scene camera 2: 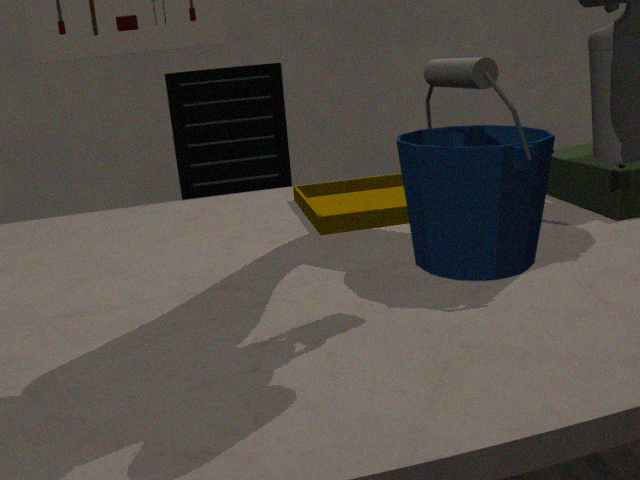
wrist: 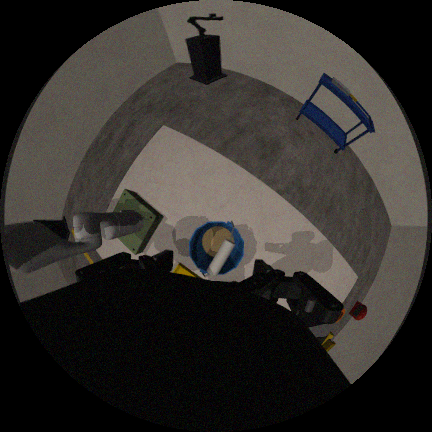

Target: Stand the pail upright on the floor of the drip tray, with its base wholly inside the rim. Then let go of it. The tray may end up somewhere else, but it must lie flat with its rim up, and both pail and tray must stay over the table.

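Frame: origin at the arm's base, x ahead, y left, z up, level; metres.
Where they show: gripper, fingertip midpoint: [wrist: 212, 264]; arm's base at its link origin: [scene camera 2: 622, 155] [wrist: 134, 221].
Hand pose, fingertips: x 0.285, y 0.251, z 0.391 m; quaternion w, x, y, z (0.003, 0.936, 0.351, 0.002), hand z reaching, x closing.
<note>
Things, the pixels of their top centre, and the offset from my fingertips. Level surfaces: height alone.
- table at its surface level: 0.469 m down
- pale cylindrical grip at its top centre: [scene camera 2: 458, 58] [wrist: 220, 259] 0.045 m ahead, 0.038 m right, 0.223 m down
- yellow drip tray at its top centre: [scene camera 2: 372, 191] [wrist: 185, 295] 0.121 m ahead, 0.339 m right, 0.441 m down
The blue pail [scene camera 2: 475, 206] [wrist: 198, 252] stands upright on the table [scene camera 2: 155, 289] [wrist: 200, 175], outside the drip tray. Its bail is raised, with a pale cylindrical grip [scene camera 2: 457, 72] [wrist: 220, 258] above the rim. The yellow drip tray [scene camera 2: 361, 200] [wrist: 184, 271] lies flat, rim up, behind the pail in the scene view, which hides its right part. In the wrist view the black hand hides most of the tray. My gripper [wrist: 212, 264] is open and empty above the pail, its fingers apart to either side of the grip in that view. Its height above the grip is unclear.
The green base block [scene camera 2: 584, 180] [wrist: 131, 235] with the grey arm stands beside the pail. In the wrist view, a blue cart [wrist: 322, 125] and a black pedestal [wrist: 205, 57] stand on the floor beyond the table. The table's front edge [scene camera 2: 496, 446] shows in the scene view.
</note>
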